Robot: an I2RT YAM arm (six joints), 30 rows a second.
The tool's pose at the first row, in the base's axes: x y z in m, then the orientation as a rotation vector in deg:
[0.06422, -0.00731, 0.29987, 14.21, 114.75, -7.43]
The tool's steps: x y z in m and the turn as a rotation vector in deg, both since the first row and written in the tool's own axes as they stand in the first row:
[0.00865, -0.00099, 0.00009, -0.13, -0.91, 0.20]
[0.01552, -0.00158, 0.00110, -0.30, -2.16, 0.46]
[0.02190, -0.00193, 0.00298, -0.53, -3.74, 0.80]
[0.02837, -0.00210, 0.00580, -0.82, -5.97, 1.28]
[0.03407, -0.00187, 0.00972, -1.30, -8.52, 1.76]
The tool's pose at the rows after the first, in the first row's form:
[0.06048, -0.00728, 0.29201, 14.23, 113.82, -7.26]
[0.05839, -0.00726, 0.28536, 14.24, 112.54, -7.06]
[0.05731, -0.00723, 0.27879, 14.25, 110.93, -6.77]
[0.05707, -0.00721, 0.27173, 14.29, 108.65, -6.41]
[0.05821, -0.00711, 0.26490, 14.18, 106.05, -5.89]

